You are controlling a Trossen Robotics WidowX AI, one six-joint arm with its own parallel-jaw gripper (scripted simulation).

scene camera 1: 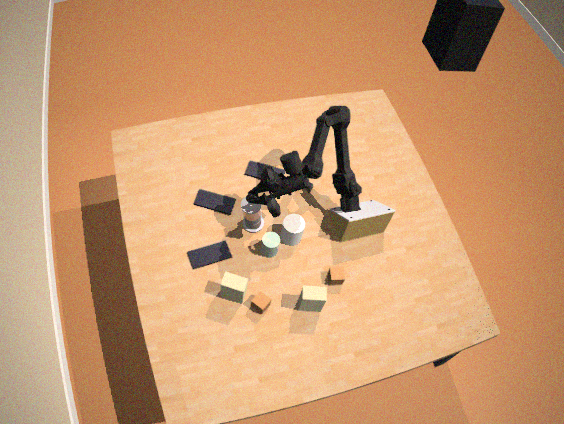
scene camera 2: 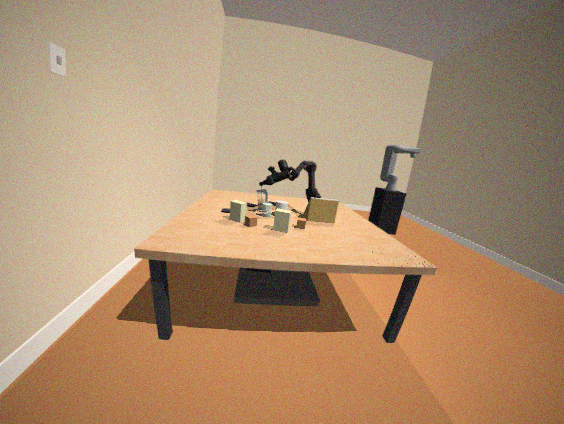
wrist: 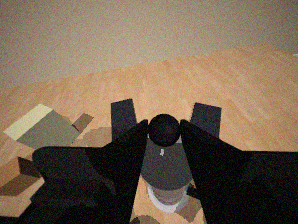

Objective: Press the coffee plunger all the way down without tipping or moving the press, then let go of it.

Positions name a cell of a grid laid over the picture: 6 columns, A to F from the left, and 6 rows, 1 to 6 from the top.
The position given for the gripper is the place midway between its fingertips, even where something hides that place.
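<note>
The gripper (scene camera 1: C3) is visible, with the wrist view also showing the gripper (wrist: D4). A coffee press (wrist: D5) is visible as well.
</note>
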